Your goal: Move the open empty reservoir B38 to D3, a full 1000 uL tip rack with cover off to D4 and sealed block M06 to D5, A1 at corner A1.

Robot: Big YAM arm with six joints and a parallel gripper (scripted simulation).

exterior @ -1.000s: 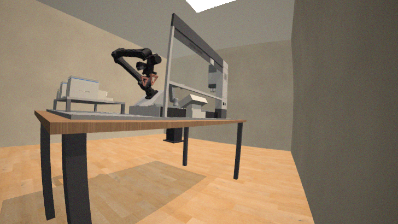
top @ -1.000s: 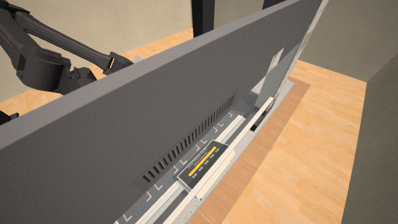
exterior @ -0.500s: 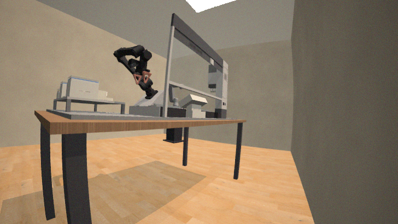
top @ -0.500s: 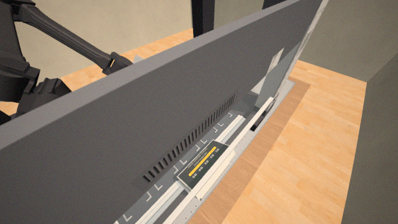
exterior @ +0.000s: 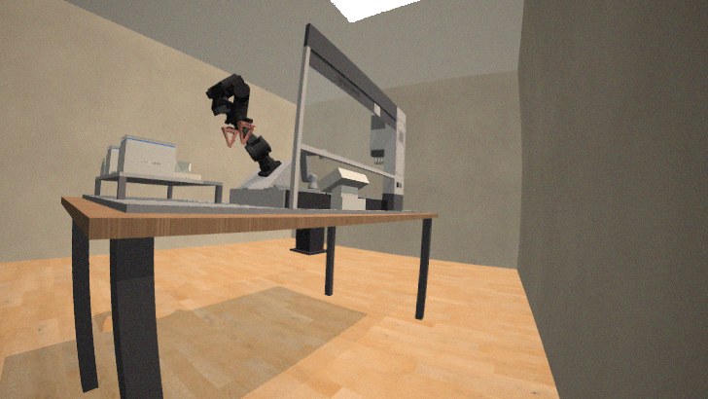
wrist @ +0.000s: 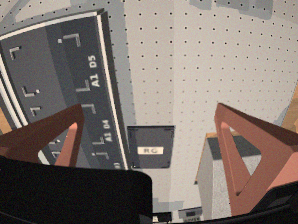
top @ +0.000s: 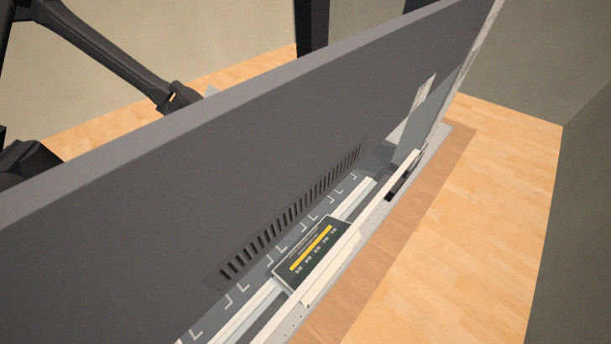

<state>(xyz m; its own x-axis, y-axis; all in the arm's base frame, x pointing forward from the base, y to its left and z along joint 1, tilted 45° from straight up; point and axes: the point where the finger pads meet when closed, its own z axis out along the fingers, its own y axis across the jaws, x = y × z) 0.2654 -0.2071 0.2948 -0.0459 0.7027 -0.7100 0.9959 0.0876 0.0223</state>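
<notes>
Right now the cream one-well reservoir is 18 cm to the right of my hand, 15 cm below it and 5 cm behind it. Also, from my hand: pale sealed deep-well block: 19 cm to the right, 15 cm behind, 10 cm below; then shelf: 25 cm to the right, 17 cm below, 9 cm behind; then shelf label: 22 cm below, 11 cm behind, 9 cm to the right.
</notes>
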